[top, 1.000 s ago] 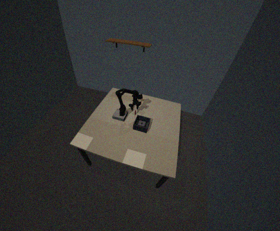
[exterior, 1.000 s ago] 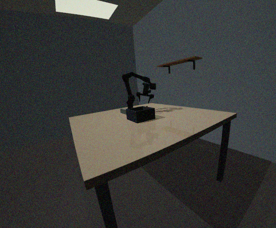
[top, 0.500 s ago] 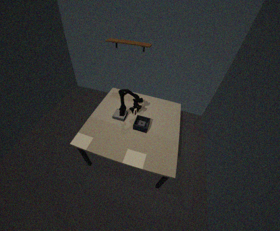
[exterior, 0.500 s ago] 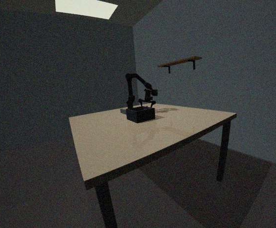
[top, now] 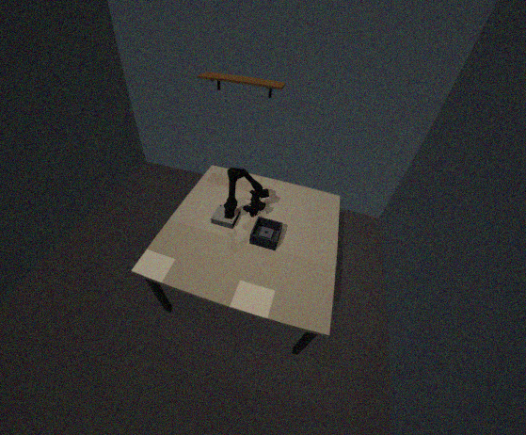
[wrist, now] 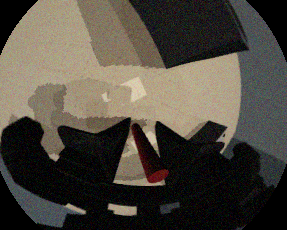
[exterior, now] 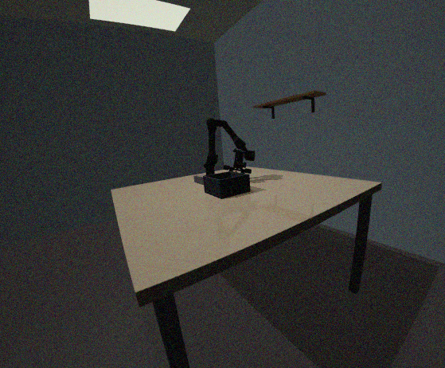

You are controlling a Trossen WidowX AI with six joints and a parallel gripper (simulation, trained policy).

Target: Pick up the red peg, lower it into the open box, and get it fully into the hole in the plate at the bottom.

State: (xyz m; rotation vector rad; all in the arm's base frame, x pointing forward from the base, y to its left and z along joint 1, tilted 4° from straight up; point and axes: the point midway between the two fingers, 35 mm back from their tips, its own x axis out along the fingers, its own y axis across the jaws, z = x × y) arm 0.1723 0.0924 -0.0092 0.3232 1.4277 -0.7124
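My gripper tip is now 18 cm to the left of the light grey plate, 13 cm short of it and 4 cm below it. From my gripper tip the other things lie so: dark box 18 cm to the right, 13 cm ahead, 2 cm above; then red peg 3 cm above, 1 cm to the left.
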